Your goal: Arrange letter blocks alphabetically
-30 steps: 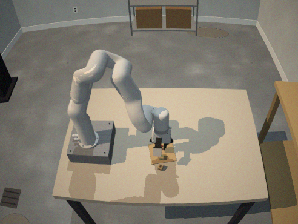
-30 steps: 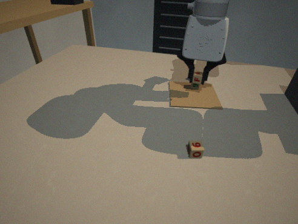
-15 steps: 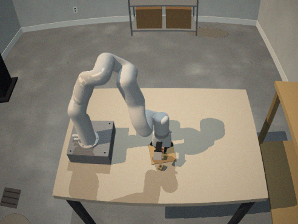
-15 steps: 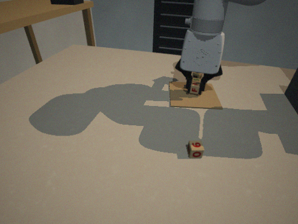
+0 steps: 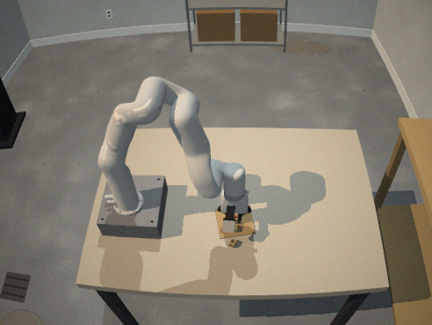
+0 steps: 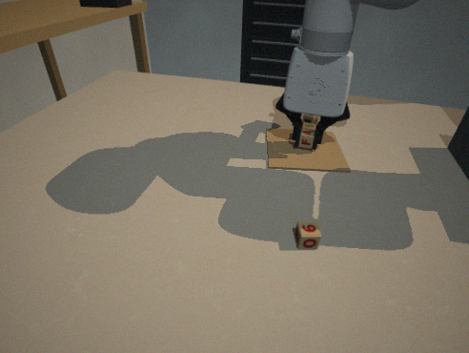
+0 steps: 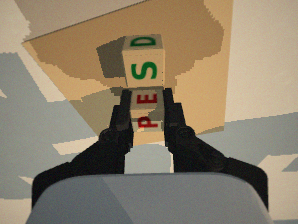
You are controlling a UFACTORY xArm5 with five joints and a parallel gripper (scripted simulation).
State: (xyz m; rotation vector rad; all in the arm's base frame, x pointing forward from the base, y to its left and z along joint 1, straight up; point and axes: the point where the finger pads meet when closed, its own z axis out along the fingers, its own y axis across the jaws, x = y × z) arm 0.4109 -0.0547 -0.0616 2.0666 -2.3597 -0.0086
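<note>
Right now my hand is 3 cm above the tan mat. From my hand the other things lie so: green-marked block: 4 cm to the right, 1 cm below, 1 cm behind; then red-marked block: 23 cm to the left, 2 cm below, 1 cm ahead.
</note>
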